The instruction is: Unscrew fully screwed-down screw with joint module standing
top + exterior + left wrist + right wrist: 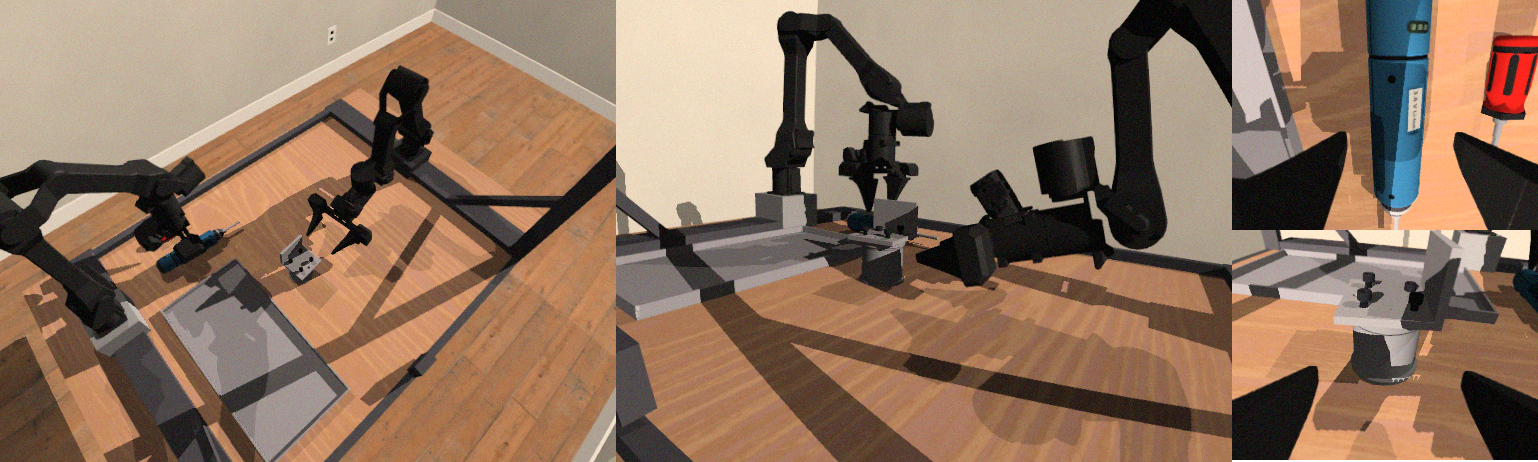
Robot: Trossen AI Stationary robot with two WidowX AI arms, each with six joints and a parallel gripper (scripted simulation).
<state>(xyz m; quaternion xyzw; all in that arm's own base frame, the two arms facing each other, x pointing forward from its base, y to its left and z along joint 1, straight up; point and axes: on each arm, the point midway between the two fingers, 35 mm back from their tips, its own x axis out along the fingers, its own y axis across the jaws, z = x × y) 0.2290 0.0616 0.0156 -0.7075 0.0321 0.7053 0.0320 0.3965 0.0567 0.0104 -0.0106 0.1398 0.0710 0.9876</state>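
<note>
The joint module is 3 cm behind my right hand, 10 cm to the left of it and 3 cm below it. Round my right hand: screw (1 cm behind, 12 cm to the left); grey bracket (3 cm behind, 10 cm to the left, 1 cm above); grey mat (12 cm behind, 30 cm to the left, 6 cm below).
</note>
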